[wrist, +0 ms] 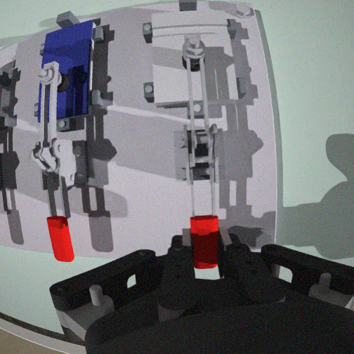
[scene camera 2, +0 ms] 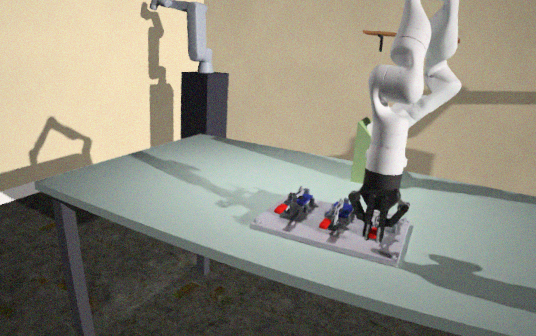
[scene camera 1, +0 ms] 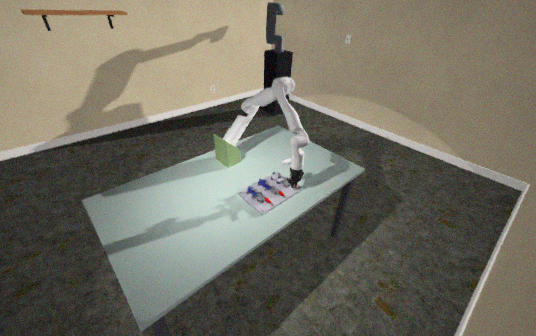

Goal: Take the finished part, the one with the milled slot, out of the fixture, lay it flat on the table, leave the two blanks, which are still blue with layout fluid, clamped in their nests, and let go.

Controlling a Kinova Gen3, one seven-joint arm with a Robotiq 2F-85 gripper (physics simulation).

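Frame: origin at the arm's base, x ahead, y left, z up, level; millimetres.
Seen in the pictures: gripper, between the fingertips: [scene camera 2: 371, 240] [scene camera 1: 294, 187]; arm's base, origin of its link: [scene camera 1: 228, 142].
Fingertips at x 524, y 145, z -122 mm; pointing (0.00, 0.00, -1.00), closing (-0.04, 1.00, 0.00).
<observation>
Pixels of each thing's top centre, then the offset from my fingertips to it. "spot": a spot on its surface instead. Level surfaces: height alone.
- fixture plate, a spot on its surface: [scene camera 2: 265, 220] [scene camera 1: 262, 208] spot: 259 mm right, 9 mm ahead, 21 mm down
- pale green table, height of its surface: 36 mm down
- middle clamp's red handle, centre of its top: [scene camera 2: 325, 221] 110 mm right, 1 mm ahead, 16 mm up
The finished part [wrist: 170, 70], a pale plate with a slot line across it, lies in its nest at the right of the wrist view. Its toggle clamp's spindle [wrist: 194, 50] is down over it. My gripper [wrist: 203, 240] [scene camera 2: 374, 237] [scene camera 1: 295, 186] is shut on that clamp's red handle [wrist: 205, 255], one fingertip at each side. One blue blank [wrist: 70, 45] [scene camera 2: 346, 209] [scene camera 1: 263, 183] sits in the middle nest with its clamp down. The other blue blank [scene camera 2: 306, 200] [scene camera 1: 251, 190] sits in the far nest, outside the wrist view. In scene camera 2 my gripper largely hides the finished part.
The fixture plate [scene camera 1: 260, 209] [scene camera 2: 265, 220] [wrist: 145, 200] lies on the pale green table [scene camera 1: 175, 270] [scene camera 2: 150, 200]. The middle clamp's red handle [wrist: 60, 240] [scene camera 2: 325, 223] is left of my gripper in the wrist view. A green block [scene camera 1: 227, 151] [scene camera 2: 360, 150] stands behind the fixture.
</observation>
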